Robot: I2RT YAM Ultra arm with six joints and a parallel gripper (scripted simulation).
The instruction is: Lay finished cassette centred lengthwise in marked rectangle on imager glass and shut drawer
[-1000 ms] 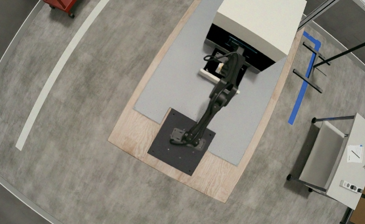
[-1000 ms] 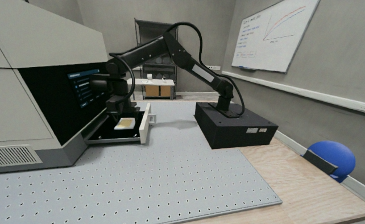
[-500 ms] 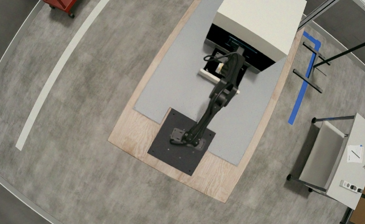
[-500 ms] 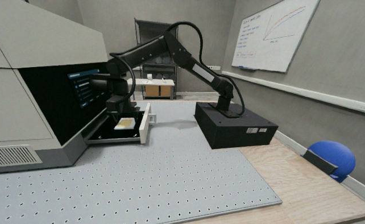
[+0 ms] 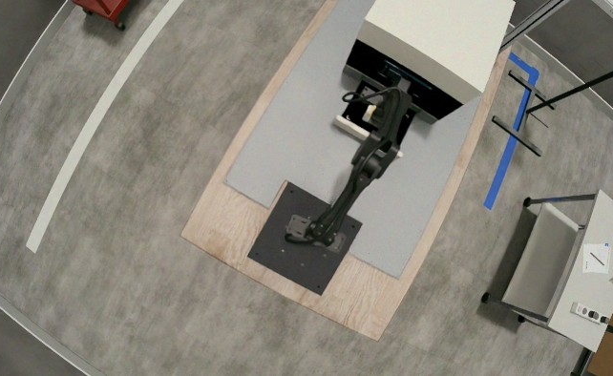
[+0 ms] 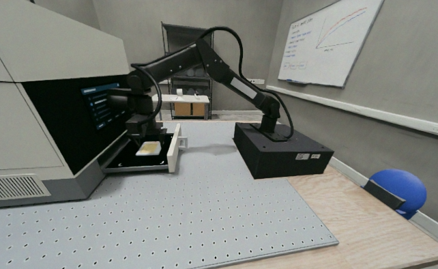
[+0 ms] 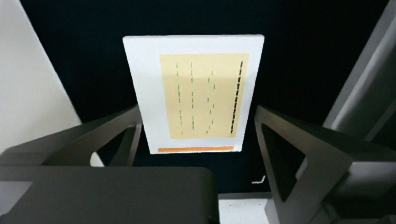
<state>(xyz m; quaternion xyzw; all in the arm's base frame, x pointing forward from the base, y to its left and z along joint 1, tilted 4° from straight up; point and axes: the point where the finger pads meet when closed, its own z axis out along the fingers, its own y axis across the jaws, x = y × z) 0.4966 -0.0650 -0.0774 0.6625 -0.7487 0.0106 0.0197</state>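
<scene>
Right now my hand is 1 cm below the drawer and 1 cm short of it. From my hand the other things lie so: finished cassette (1 cm below).
</scene>
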